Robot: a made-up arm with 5 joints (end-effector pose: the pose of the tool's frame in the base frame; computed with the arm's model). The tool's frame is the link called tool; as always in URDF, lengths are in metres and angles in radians.
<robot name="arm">
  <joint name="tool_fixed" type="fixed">
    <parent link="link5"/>
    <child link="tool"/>
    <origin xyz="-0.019 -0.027 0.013" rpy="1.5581 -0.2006 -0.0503"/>
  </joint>
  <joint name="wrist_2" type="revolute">
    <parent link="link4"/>
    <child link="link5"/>
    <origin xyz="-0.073 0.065 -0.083"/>
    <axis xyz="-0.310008 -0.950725 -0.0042"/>
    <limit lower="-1.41" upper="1.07" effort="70" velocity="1.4"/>
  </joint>
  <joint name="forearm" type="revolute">
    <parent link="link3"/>
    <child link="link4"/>
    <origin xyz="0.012 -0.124 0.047"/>
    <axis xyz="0 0 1"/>
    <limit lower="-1.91" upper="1.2" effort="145" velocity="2.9"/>
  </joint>
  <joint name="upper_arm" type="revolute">
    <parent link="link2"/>
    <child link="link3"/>
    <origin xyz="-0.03 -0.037 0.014"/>
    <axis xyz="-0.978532 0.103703 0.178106"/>
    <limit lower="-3.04" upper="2.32" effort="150" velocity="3"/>
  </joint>
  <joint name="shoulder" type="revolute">
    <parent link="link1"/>
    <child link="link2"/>
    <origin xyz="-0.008 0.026 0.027"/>
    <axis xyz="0 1 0"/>
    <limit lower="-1.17" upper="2.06" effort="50" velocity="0.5"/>
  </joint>
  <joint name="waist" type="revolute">
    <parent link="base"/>
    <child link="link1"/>
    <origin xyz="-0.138 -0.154 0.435"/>
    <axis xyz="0 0 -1"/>
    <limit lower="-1.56" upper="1.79" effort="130" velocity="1"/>
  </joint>
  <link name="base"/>
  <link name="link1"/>
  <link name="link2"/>
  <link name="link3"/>
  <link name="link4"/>
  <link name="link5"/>
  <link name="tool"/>
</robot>
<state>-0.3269 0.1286 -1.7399 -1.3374 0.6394</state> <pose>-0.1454 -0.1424 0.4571 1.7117 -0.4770 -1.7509</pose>
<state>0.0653 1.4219 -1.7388 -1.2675 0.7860</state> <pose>-0.1468 -0.1359 0.4626 0.1928 -0.2807 -2.3395</pose>
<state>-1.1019 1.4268 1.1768 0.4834 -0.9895</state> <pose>-0.0062 -0.0894 0.5511 -1.1987 1.6091 -0.1940</pose>
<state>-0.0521 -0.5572 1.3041 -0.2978 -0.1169</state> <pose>-0.2493 -0.2148 0.4895 0.2884 -0.6637 0.2345</pose>
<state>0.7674 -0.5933 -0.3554 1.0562 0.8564</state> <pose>-0.2947 -0.2423 0.3297 0.7919 -1.0180 1.4996</pose>
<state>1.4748 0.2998 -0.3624 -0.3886 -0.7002</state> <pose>-0.2045 -0.0647 0.4606 2.0009 -1.4935 -1.8441</pose>
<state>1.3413 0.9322 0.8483 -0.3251 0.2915</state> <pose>-0.2157 -0.1497 0.5586 0.9334 0.0007 -1.1936</pose>
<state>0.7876 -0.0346 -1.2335 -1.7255 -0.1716</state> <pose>-0.1349 -0.1855 0.4299 -1.2533 1.1995 1.9208</pose>
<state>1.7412 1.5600 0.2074 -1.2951 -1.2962</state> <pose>-0.1945 -0.1358 0.4679 -0.2438 0.1953 2.0666</pose>
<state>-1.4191 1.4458 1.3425 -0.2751 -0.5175</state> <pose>-0.0766 -0.0942 0.5425 -0.8139 1.1337 0.6926</pose>
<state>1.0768 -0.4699 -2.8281 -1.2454 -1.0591</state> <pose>-0.1195 -0.1291 0.4743 -1.4633 -0.5024 -0.4715</pose>
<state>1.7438 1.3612 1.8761 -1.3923 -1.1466</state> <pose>-0.1634 -0.1942 0.4576 0.4120 0.0153 -2.3712</pose>
